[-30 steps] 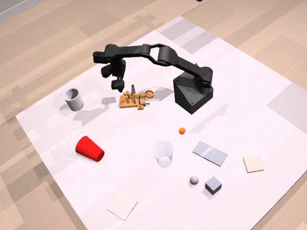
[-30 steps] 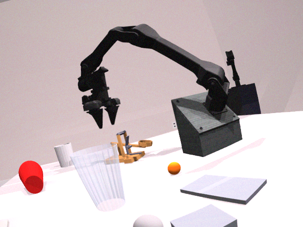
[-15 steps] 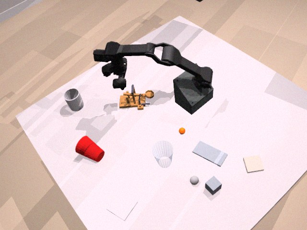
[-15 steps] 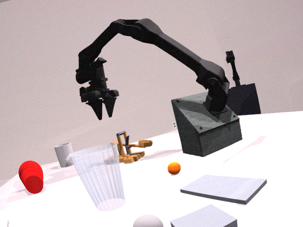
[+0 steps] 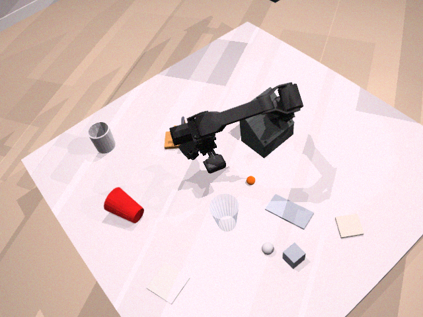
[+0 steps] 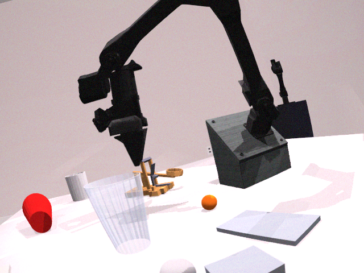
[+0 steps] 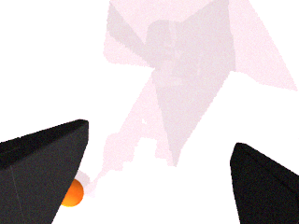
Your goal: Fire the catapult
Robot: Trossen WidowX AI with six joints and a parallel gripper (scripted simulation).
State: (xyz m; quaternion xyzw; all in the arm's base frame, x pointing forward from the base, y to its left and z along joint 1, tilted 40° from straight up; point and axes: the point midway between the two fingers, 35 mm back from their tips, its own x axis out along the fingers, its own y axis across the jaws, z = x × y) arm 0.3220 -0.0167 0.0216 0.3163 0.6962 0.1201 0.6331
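Now: the orange ball 10 cm behind my gripper tip, 10 cm to the left of it and 10 cm below it. The rest, counted from my gripper tip: wooden catapult (7 cm behind, 19 cm to the right, 7 cm below); clear ribbed cup (8 cm ahead, 17 cm to the left, 9 cm below); grey slab (11 cm behind, 28 cm to the left, 11 cm below).
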